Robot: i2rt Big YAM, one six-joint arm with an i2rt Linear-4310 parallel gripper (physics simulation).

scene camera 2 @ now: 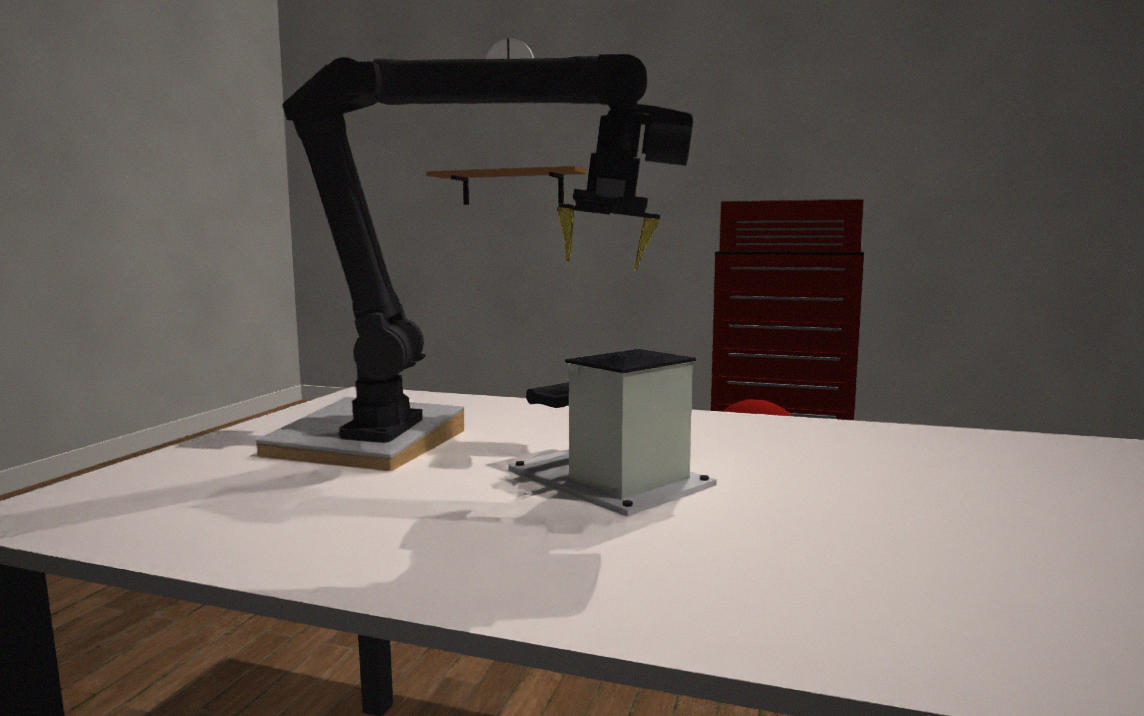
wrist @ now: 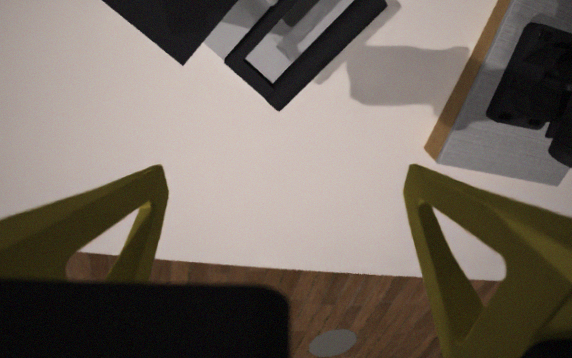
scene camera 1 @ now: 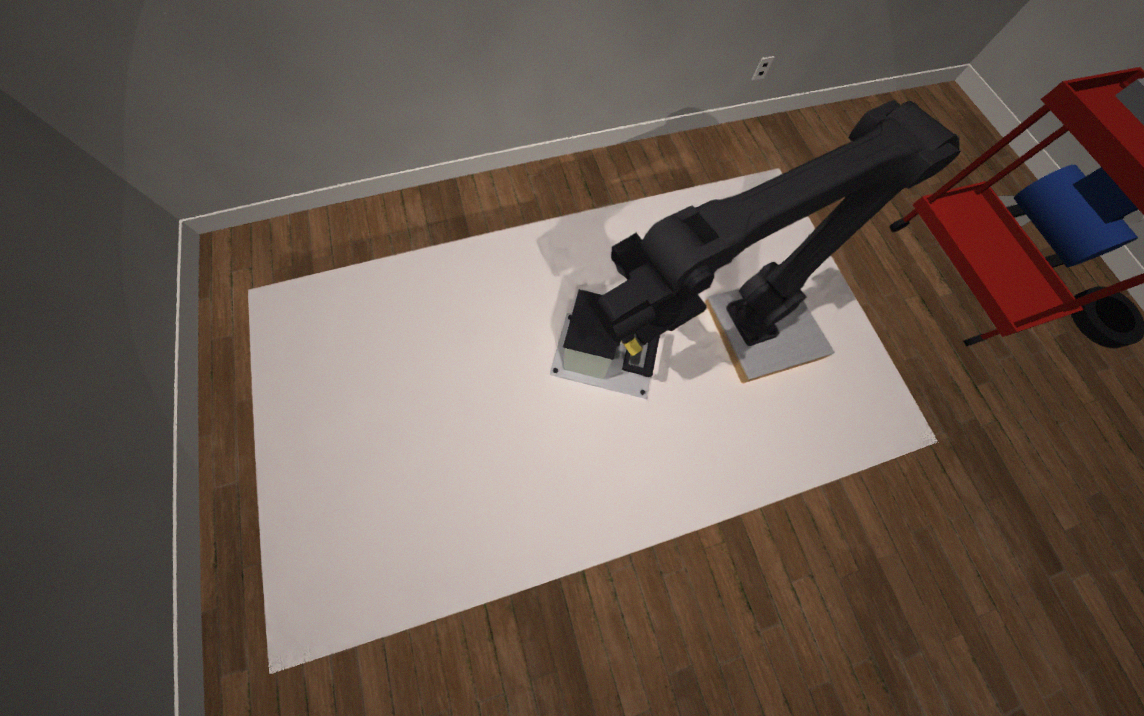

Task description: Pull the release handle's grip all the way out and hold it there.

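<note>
The release handle's grip (scene camera 1: 652,358) (scene camera 2: 548,394) (wrist: 324,52) is a black rectangular loop sticking out from the side of a pale green box (scene camera 1: 588,363) (scene camera 2: 628,426) that faces the arm's base. The box has a black lid and stands on a grey bolted plate (scene camera 2: 670,490). My gripper (scene camera 2: 602,264) (wrist: 285,178) is open and empty, pointing down, well above the height of the lid and the grip, and touches neither. In the wrist view the grip lies beyond the fingertips, at the top and turned diagonally. In scene camera 1 a yellow finger (scene camera 1: 632,346) shows over the loop. The join between grip and box is hidden.
The arm's base stands on a grey, wood-edged block (scene camera 1: 793,350) (scene camera 2: 430,449) (wrist: 500,152) beside the grip on the white table (scene camera 1: 421,464) (scene camera 2: 843,548). A red cart (scene camera 1: 995,261) stands off the table. A red tool cabinet (scene camera 2: 788,312) and a wall shelf (scene camera 2: 506,172) are behind.
</note>
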